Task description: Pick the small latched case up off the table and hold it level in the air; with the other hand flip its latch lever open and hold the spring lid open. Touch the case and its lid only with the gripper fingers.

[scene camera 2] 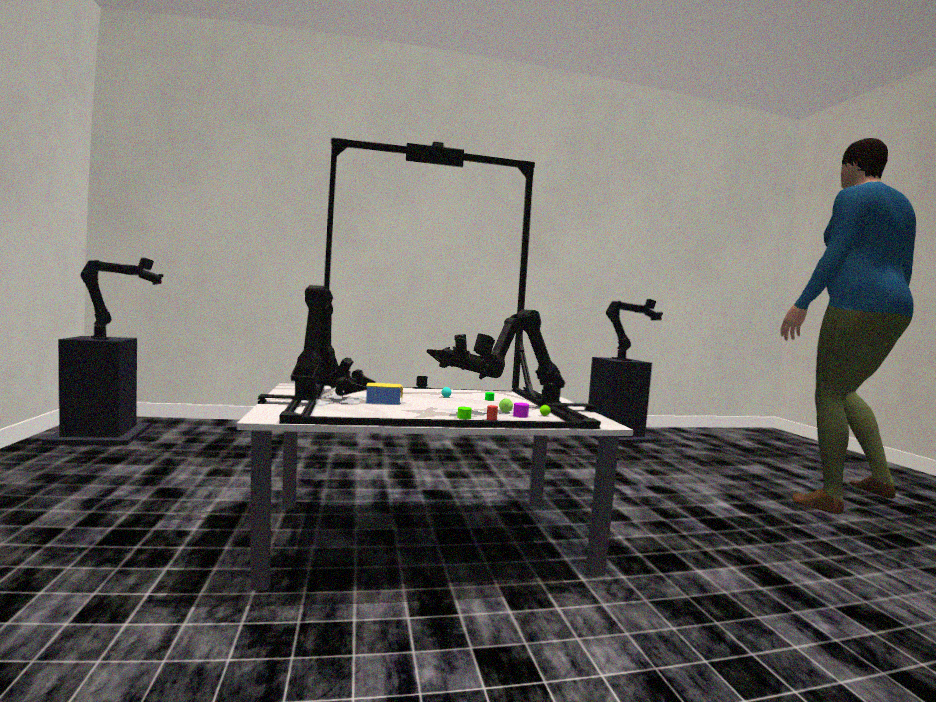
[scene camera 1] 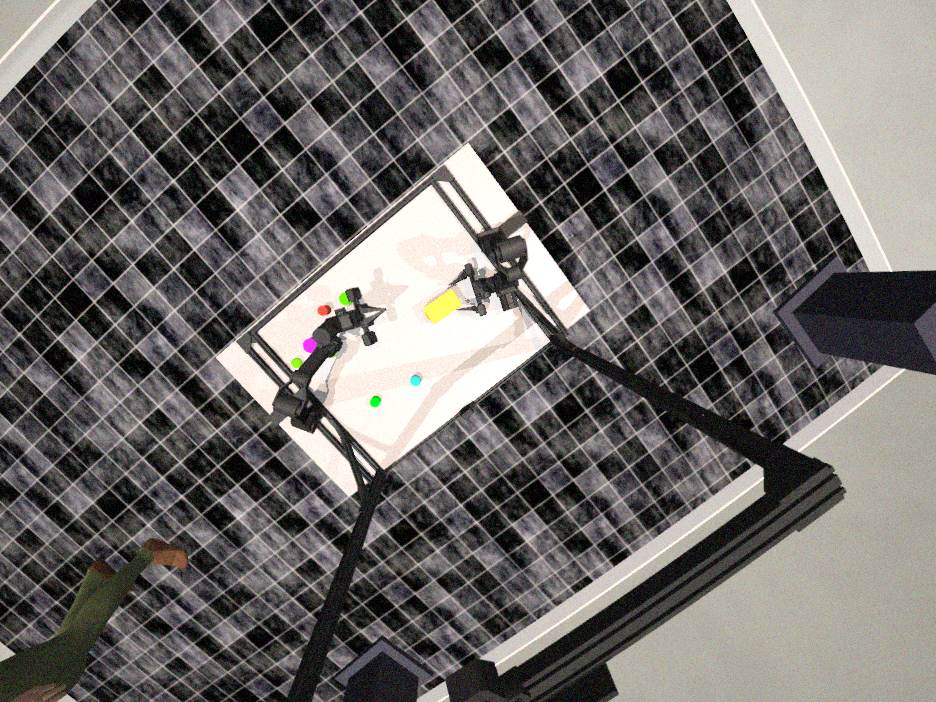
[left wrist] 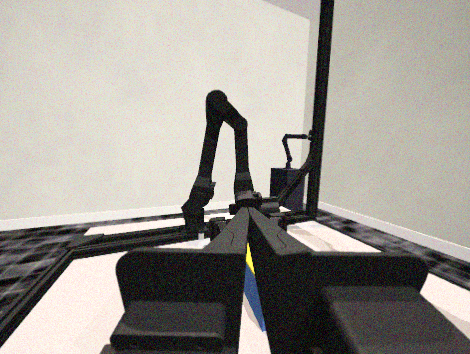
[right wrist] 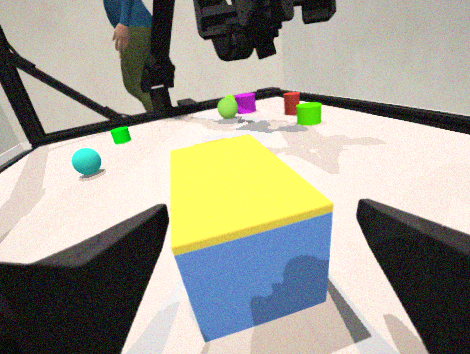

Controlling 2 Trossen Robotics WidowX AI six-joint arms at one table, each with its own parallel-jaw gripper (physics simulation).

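Frame: origin at the left arm's base, x right, y ahead, z up, level; centimetres.
Seen in the pictures: left gripper, fingertip midpoint: (scene camera 2: 426,350) (scene camera 1: 386,309) (left wrist: 246,213); right gripper, fingertip midpoint: (scene camera 2: 371,385) (scene camera 1: 452,297) (right wrist: 261,210); left arm's base, link origin: (scene camera 2: 550,401) (scene camera 1: 312,415) (right wrist: 163,110); right arm's base, link origin: (scene camera 2: 304,398) (scene camera 1: 488,241) (left wrist: 194,228).
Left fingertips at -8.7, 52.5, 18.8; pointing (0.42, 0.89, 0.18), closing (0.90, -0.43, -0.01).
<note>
Pixels of each thing's top centre, then the offset from my left fingertips to it, as dx, dy, dz.
- case, top centre: (right wrist: 224,165) (left wrist: 267,261) (scene camera 1: 441,307) (scene camera 2: 385,384) +11.7, +12.5, -14.2
- cyan ball, top centre: (right wrist: 81,148) (scene camera 1: 415,382) (scene camera 2: 446,387) +25.5, -13.9, -16.6
- green cylinder, top centre: (right wrist: 118,129) (scene camera 1: 374,402) +21.1, -31.1, -17.9
- red cylinder, top centre: (right wrist: 291,93) (scene camera 2: 492,406) (scene camera 1: 322,310) -16.1, -19.9, -16.2
- purple cylinder, top centre: (right wrist: 244,95) (scene camera 2: 521,403) (scene camera 1: 310,345) -10.3, -32.4, -16.4
The case (scene camera 1: 442,305) (scene camera 2: 384,398) (left wrist: 254,295) (right wrist: 250,190), a blue box with a yellow lid, sits upright on the table with its lid shut. Its latch lever cannot be made out. My right gripper (scene camera 1: 455,296) (scene camera 2: 370,380) (right wrist: 261,210) is wide open at one end of the case, with a finger to each side and gaps between. In the right wrist view the case stands turned a little, its near lower corner closer to the left-hand finger. My left gripper (scene camera 1: 384,309) (scene camera 2: 428,350) (left wrist: 246,213) is shut and empty, raised above the table, pointing toward the case from the other side.
A cyan ball (scene camera 1: 415,380) (right wrist: 86,161) and a green cylinder (scene camera 1: 375,401) (right wrist: 120,135) lie to one side. A red cylinder (scene camera 1: 323,309) (right wrist: 291,103), a purple cylinder (scene camera 1: 309,345) (right wrist: 245,103) and several green objects lie around the left arm. A black frame (right wrist: 75,129) borders the table.
</note>
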